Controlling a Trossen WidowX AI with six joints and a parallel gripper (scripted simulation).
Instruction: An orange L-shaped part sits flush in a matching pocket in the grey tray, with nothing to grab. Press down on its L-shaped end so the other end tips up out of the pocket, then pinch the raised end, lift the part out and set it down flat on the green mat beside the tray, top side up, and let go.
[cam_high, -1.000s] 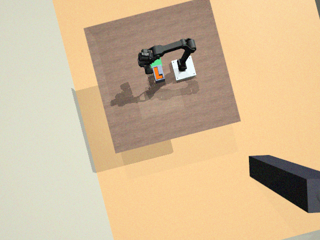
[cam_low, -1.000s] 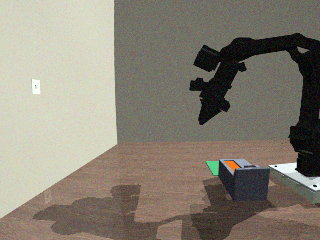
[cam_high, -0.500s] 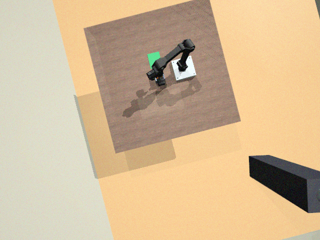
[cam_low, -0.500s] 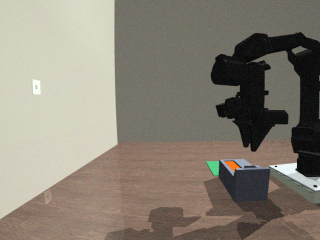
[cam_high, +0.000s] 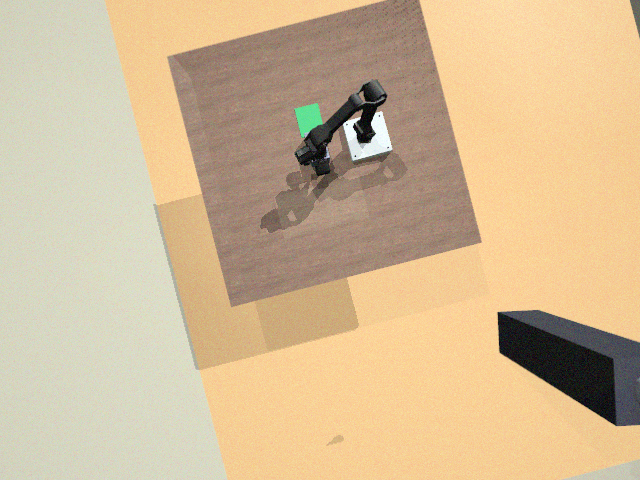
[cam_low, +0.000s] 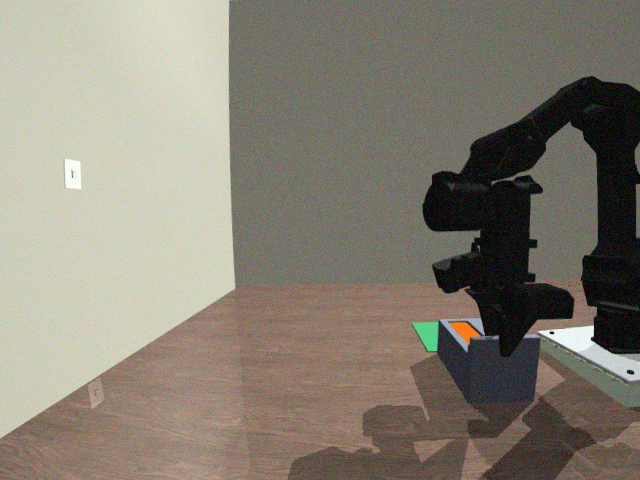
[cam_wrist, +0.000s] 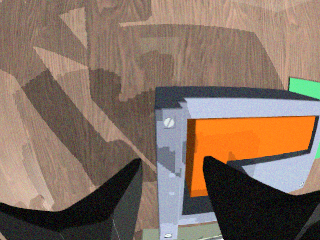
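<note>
The orange L-shaped part lies 5 cm to the right of my gripper tip and 2 cm below it. From my gripper tip the other things lie so: green mat: 22 cm to the right, 9 cm below, 4 cm ahead.
</note>
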